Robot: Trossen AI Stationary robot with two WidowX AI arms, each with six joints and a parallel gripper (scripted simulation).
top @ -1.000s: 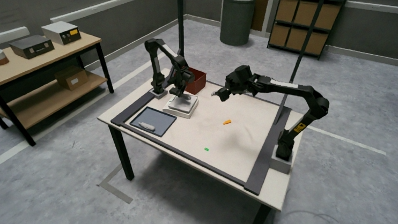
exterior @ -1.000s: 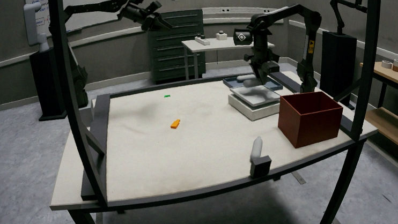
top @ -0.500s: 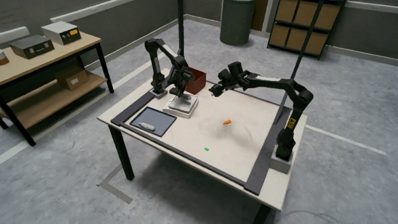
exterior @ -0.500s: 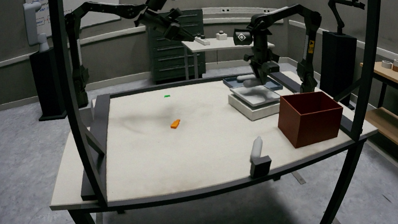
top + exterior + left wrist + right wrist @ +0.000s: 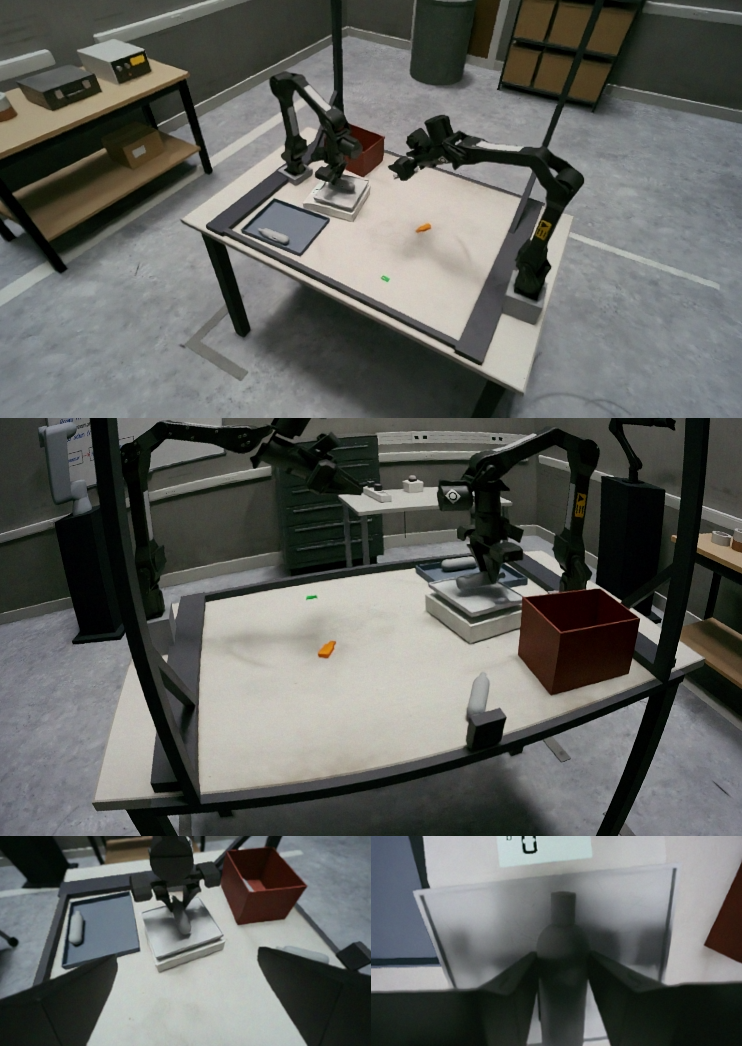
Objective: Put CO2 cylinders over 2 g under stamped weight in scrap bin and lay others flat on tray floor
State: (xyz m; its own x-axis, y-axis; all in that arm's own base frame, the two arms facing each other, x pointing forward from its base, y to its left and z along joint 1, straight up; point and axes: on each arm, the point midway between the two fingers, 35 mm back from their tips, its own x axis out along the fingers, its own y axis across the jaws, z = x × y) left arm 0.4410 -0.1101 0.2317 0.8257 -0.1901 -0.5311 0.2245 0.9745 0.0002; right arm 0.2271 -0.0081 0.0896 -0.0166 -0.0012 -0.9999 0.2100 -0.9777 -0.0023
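Right now the red scrap bin is 24 cm behind my right hand, 12 cm to the right of it and 9 cm below it. Round my right hand: small green piece: 18 cm ahead, 38 cm to the left, 12 cm below; then blue-grey tray: 23 cm ahead, 3 cm to the right, 11 cm below; then small orange piece: 8 cm behind, 34 cm to the left, 12 cm below.
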